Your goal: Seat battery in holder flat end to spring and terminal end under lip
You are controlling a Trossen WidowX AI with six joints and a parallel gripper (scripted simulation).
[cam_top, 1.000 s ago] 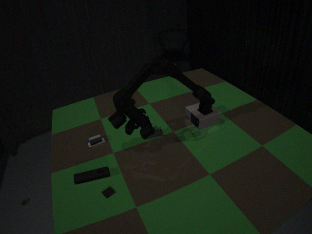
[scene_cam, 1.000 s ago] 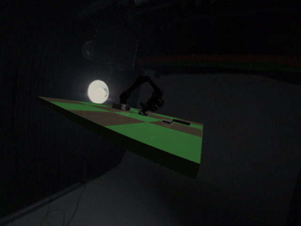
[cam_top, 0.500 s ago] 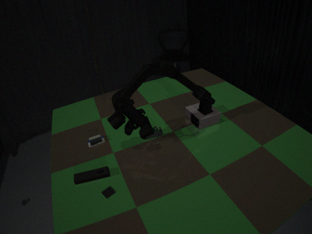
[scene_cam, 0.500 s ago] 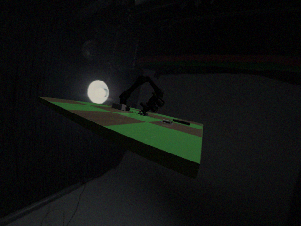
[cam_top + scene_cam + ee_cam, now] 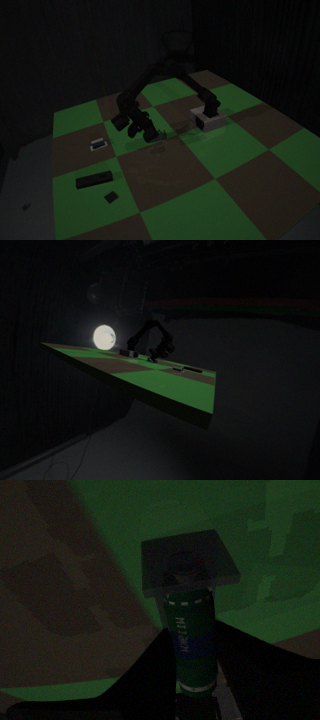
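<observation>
Now: the battery 10 mm above my gripper tip. The rest, counted from my gripper tip: dark bar: 360 mm ahead, 100 mm to the left, 10 mm below; dark square piece: 320 mm ahead, 210 mm to the left, 20 mm below.
</observation>
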